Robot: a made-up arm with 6 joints.
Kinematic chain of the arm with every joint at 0, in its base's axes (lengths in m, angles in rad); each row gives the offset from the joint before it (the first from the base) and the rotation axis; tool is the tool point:
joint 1: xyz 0 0 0.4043 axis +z
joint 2: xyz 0 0 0 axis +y
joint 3: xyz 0 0 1.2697 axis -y
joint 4: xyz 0 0 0 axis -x
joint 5: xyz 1.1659 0 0 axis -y
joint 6: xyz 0 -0.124 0 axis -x
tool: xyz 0 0 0
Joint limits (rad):
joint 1: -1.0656..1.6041
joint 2: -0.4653..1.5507
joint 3: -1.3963..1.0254
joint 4: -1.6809..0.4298
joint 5: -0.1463..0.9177
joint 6: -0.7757..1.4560
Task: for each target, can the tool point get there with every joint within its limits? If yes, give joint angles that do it. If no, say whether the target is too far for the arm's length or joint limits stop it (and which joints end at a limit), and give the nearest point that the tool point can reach.
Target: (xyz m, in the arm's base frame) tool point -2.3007 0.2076 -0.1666
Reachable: no: joint limits stop it (at a limit: joint 1, joint 4) | nearest point -0.0231 0.2835 -0.1666 | short by 2.279 m
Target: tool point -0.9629 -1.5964 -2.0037
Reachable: no: too far | nearest point 0.4281 -1.0303 -0.7250 | short by 1.972 m
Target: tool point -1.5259 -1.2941 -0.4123
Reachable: no: joint limits stop it (at a limit: joint 1, joint 2) | nearest point 0.0992 -0.4356 -0.3784 | short by 1.838 m
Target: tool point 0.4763 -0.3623 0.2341
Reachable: yes | joints -0.4675 0.6946 -1.0184 -0.5015 0.0226 -0.1672
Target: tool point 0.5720 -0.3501 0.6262
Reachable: yes | joints -0.3659 0.1054 -0.9798 -0.1681 0.6033 0.4420
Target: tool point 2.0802 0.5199 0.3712
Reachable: yes | joints 0.3013 1.1117 0.5516 0.2273 0.0745 1.2432
